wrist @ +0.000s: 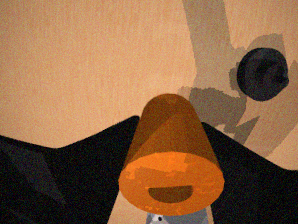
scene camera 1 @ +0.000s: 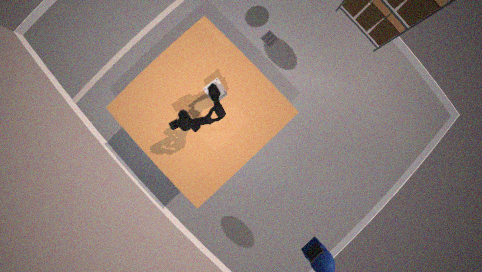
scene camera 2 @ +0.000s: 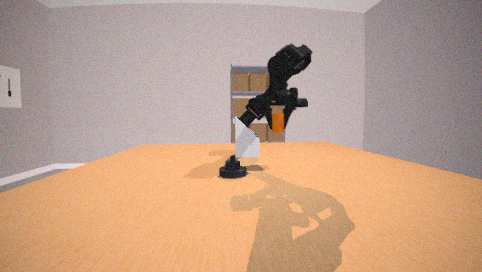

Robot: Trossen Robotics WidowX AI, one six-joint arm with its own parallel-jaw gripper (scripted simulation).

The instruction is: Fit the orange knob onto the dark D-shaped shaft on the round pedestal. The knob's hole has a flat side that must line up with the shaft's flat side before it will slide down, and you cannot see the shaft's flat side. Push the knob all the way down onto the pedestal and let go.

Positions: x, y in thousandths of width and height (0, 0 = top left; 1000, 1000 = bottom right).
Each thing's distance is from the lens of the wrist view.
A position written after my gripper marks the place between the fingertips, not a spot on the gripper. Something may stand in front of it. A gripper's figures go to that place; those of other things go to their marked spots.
my gripper (wrist: 565, 560): 0.10 m
orange knob (wrist: 572, 739): 0.05 m
